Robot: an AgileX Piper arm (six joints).
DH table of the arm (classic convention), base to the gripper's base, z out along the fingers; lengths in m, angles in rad. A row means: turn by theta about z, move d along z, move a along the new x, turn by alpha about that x. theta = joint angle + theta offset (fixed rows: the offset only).
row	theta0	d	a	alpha
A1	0	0.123	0	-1.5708
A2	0.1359	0	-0.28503	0
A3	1.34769	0	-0.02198	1.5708
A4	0	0.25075	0	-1.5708
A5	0	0	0	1.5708
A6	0	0.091	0	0
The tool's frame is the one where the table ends.
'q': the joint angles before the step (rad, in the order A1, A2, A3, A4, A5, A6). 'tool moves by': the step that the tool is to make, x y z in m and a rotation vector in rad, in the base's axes. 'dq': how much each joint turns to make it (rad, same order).
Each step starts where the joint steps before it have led.
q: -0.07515 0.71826 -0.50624 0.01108 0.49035 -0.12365
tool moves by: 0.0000 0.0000 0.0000 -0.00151 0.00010 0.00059
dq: 0.00055 0.00000 0.00000 -0.00179 -0.00001 0.00032
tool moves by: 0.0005 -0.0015 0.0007 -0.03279 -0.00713 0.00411
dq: -0.00136 0.00054 -0.00005 -0.03003 -0.01007 -0.00290
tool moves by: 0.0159 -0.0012 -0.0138 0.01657 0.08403 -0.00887
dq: 0.00113 0.10216 -0.00008 -0.00477 -0.01686 0.01858
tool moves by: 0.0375 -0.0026 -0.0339 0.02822 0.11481 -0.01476
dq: -0.00013 0.24143 0.00019 -0.00099 -0.12478 0.02644
